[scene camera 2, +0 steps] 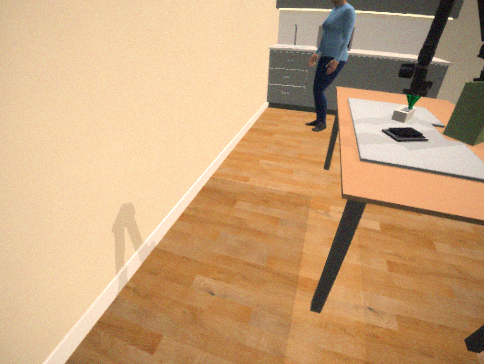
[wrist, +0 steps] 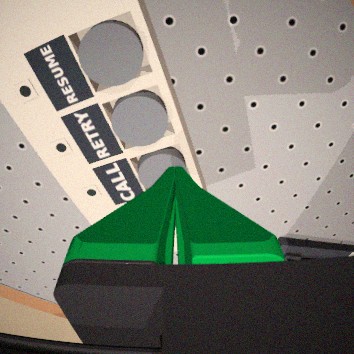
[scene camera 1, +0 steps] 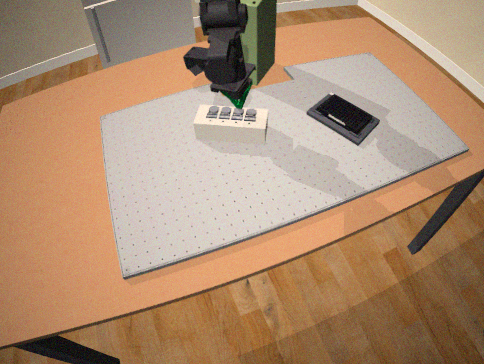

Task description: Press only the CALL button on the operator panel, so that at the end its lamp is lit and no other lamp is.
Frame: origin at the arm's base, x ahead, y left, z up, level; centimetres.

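Seen in the pictures: gripper, fingertip midpoint: (scene camera 2: 409, 109) (wrist: 174, 177) (scene camera 1: 239, 107).
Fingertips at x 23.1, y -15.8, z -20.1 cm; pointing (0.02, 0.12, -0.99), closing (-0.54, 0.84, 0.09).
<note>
A point is followed by its place in that frame.
The cream operator panel (scene camera 1: 230, 133) @[x 26.6, y -20.6, z -23.2 cm] (scene camera 2: 400, 117) @[x 28.6, y -11.8, z -23.7 cm] (wrist: 20, 25) @[x 20.1, y -24.4, z -20.8 cm] stands on the perforated board, with four round grey buttons in a row. In the wrist view the RESUME button (wrist: 110, 54) @[x 19.5, y -20.9, z -20.5 cm], RETRY button (wrist: 139, 119) @[x 21.4, y -18.6, z -20.5 cm] and CALL button (wrist: 161, 162) @[x 22.9, y -16.7, z -20.5 cm] show beside their dark labels. The small round lamps by RESUME (wrist: 25, 91) @[x 22.5, y -23.4, z -20.7 cm], RETRY (wrist: 61, 147) @[x 24.4, y -21.1, z -20.7 cm] and CALL (wrist: 92, 192) @[x 26.4, y -18.8, z -20.7 cm] are dark. My gripper (scene camera 1: 240, 107) @[x 23.1, y -15.8, z -20.1 cm] (scene camera 2: 411, 108) @[x 23.1, y -15.8, z -20.1 cm] (wrist: 174, 177) @[x 23.1, y -15.8, z -20.1 cm] is shut and empty, its green tips over the near part of the CALL button. Whether they touch it cannot be told. SKIP is hidden in the wrist view.
The grey perforated board (scene camera 1: 175, 200) @[x 34.5, y -39.0, z -26.0 cm] (scene camera 2: 372, 125) @[x 46.2, y -2.3, z -26.0 cm] lies on the orange table (scene camera 1: 45, 175) @[x 7.0, y -66.4, z -27.3 cm]. A black keypad-like device (scene camera 1: 345, 117) @[x 36.7, y 7.2, z -23.6 cm] (scene camera 2: 405, 134) @[x 37.4, y 13.3, z -23.5 cm] lies to the panel's right in scene camera 1. A green block (scene camera 1: 262, 45) @[x 7.8, y 1.4, z -15.3 cm] (scene camera 2: 467, 110) @[x 6.8, y 3.0, z -13.1 cm] stands behind the board. A person (scene camera 2: 337, 35) stands beyond the table.
</note>
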